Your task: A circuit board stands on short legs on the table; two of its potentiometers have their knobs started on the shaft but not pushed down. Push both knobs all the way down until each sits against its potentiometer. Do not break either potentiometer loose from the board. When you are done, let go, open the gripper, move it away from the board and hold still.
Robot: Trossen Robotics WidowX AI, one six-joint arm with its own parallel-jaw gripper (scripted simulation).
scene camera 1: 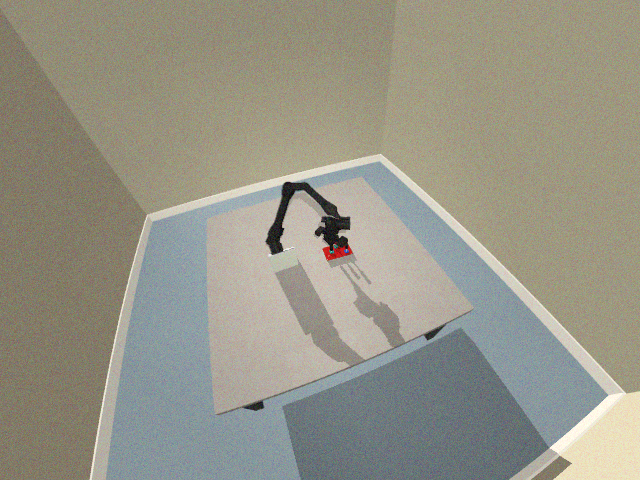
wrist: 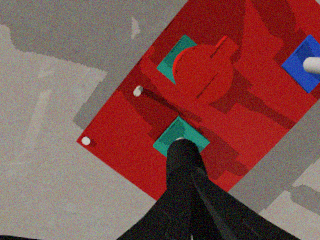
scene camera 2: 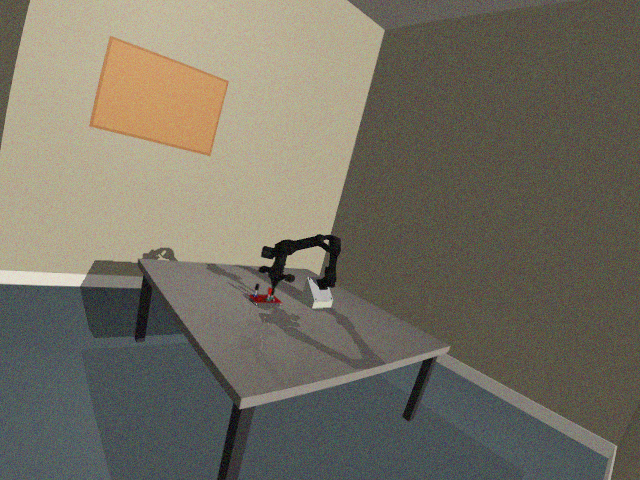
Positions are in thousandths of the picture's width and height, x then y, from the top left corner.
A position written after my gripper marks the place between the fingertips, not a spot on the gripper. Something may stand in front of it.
In view: my gripper (wrist: 592, 765) and a red knob (wrist: 633, 306).
